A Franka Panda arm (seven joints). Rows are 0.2 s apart.
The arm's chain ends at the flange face. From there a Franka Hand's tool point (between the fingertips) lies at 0.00 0.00 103.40 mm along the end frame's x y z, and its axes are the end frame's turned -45 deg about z.
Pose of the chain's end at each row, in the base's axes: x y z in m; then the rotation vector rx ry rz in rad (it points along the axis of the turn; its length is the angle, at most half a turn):
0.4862, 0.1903, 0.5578, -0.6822, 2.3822, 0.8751
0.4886, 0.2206, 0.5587, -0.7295, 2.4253, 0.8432
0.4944, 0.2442, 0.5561, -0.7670, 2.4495, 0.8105
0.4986, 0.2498, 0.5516, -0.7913, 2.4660, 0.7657
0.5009, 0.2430, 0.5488, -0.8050, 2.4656, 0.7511
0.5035, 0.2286, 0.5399, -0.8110, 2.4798, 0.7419
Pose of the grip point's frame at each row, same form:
0.5155, 0.2619, 0.4892, -1.4644, 1.8423, 0.5170
0.5145, 0.2896, 0.4861, -1.5235, 1.8653, 0.5071
0.5185, 0.3109, 0.4808, -1.5680, 1.8762, 0.4888
0.5225, 0.3137, 0.4739, -1.6000, 1.8873, 0.4546
0.5249, 0.3062, 0.4705, -1.6136, 1.8838, 0.4419
0.5267, 0.2908, 0.4606, -1.6247, 1.8948, 0.4393

